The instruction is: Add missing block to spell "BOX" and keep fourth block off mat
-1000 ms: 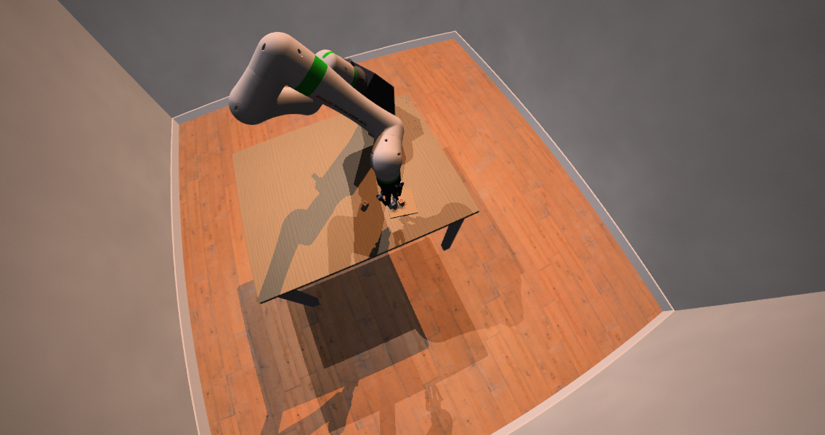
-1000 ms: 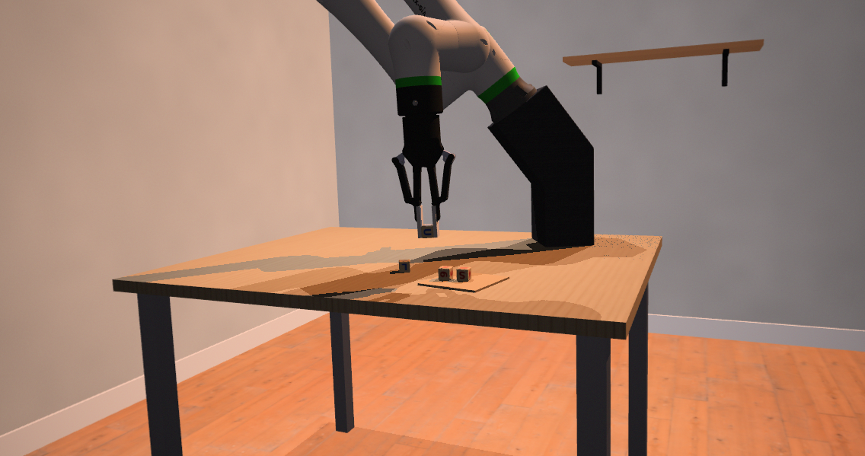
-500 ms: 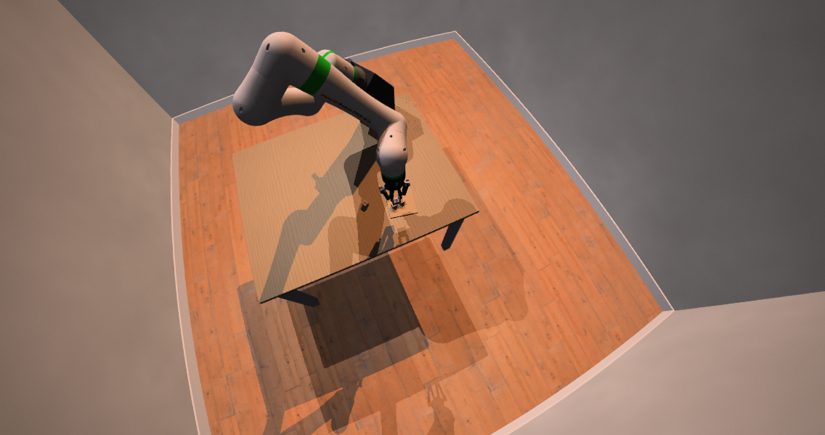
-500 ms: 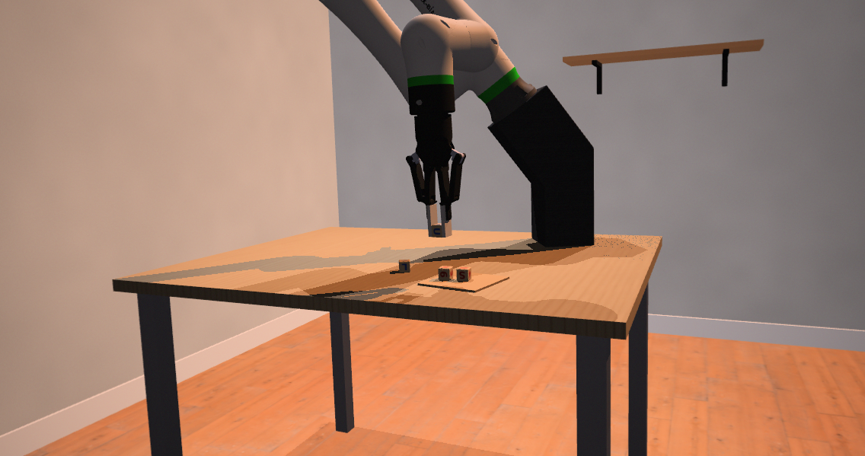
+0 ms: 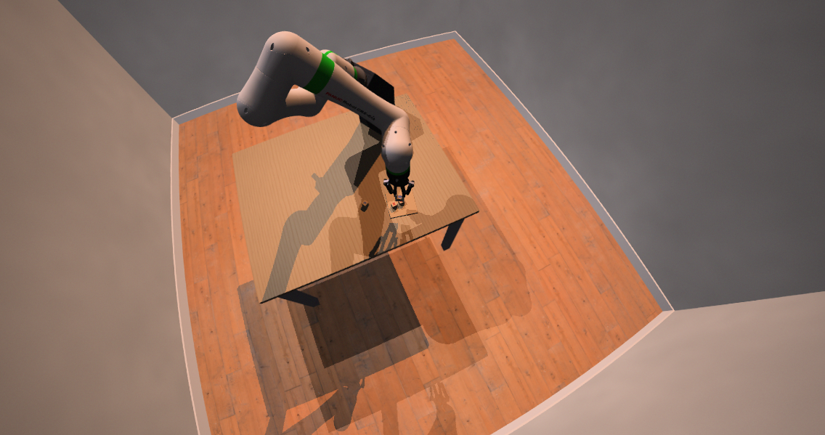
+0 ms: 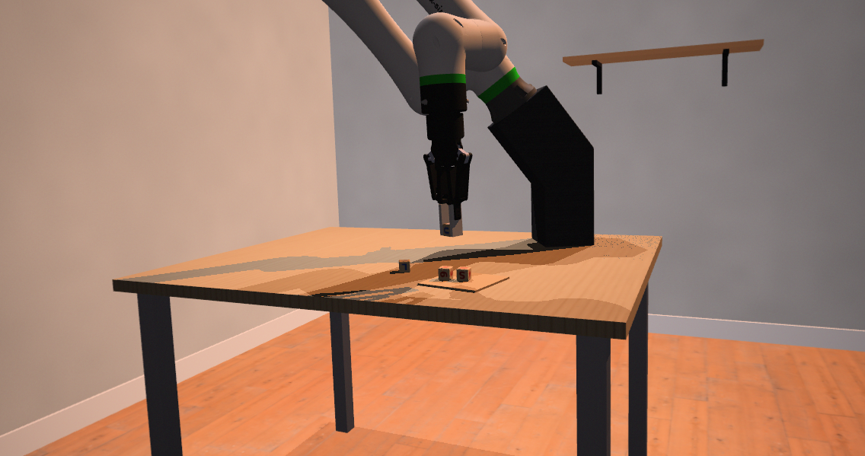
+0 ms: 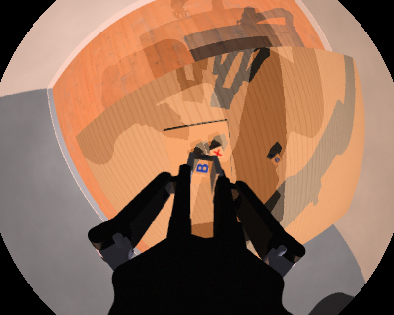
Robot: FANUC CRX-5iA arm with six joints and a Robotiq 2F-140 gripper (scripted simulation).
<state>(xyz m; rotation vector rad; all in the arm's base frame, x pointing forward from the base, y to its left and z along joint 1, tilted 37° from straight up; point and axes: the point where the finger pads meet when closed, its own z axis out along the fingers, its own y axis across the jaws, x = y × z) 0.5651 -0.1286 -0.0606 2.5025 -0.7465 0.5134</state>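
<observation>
The thin mat lies 2 cm behind my hand, 2 cm to the left of it and 13 cm below it.
</observation>
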